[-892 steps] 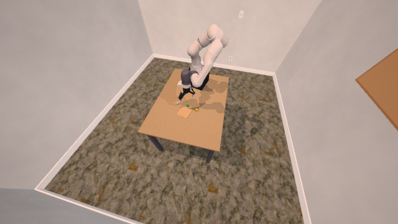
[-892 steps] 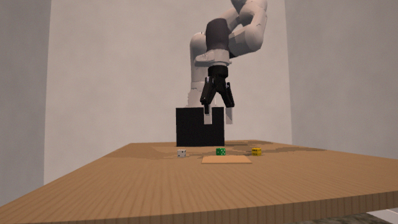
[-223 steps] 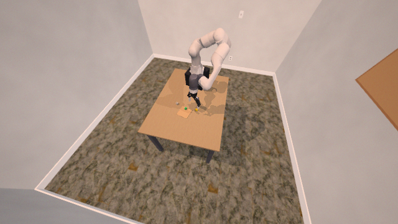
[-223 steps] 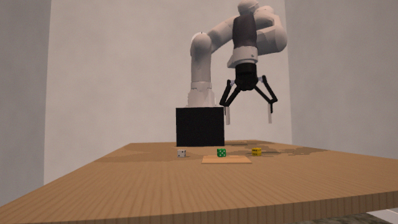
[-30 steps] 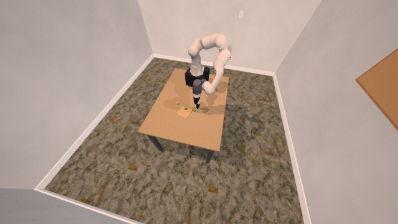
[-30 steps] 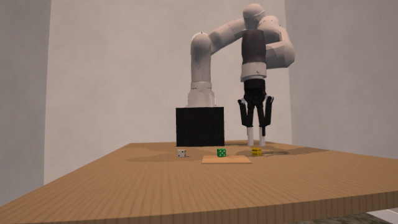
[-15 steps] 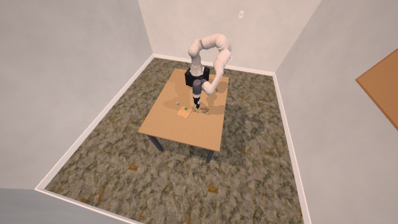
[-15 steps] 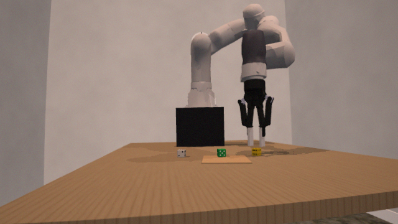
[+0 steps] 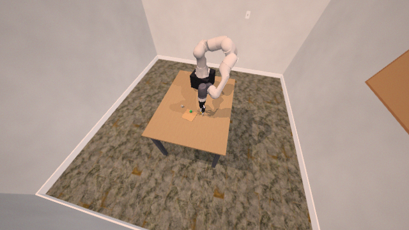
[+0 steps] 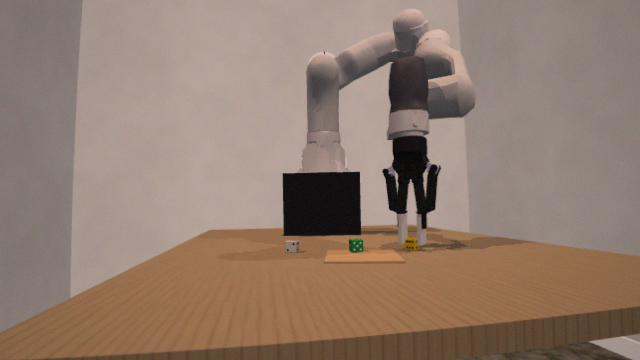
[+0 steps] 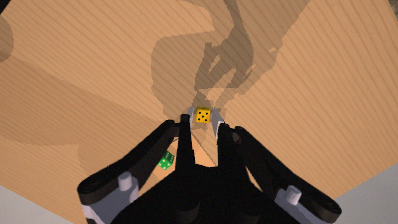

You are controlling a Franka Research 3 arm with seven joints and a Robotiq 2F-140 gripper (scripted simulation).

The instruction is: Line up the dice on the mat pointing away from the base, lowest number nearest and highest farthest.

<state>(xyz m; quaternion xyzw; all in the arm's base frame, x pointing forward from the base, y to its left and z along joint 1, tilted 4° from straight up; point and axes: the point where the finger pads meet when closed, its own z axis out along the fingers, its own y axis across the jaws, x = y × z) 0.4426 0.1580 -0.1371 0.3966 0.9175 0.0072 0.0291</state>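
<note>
The yellow die is 30 mm below my hand. The rest, counted from my hand: tan mat (130 mm to the right, 80 mm ahead, 40 mm below); white die (260 mm to the right, 30 mm below, 10 mm behind); green die (130 mm to the right, 30 mm below, 30 mm ahead).
</note>
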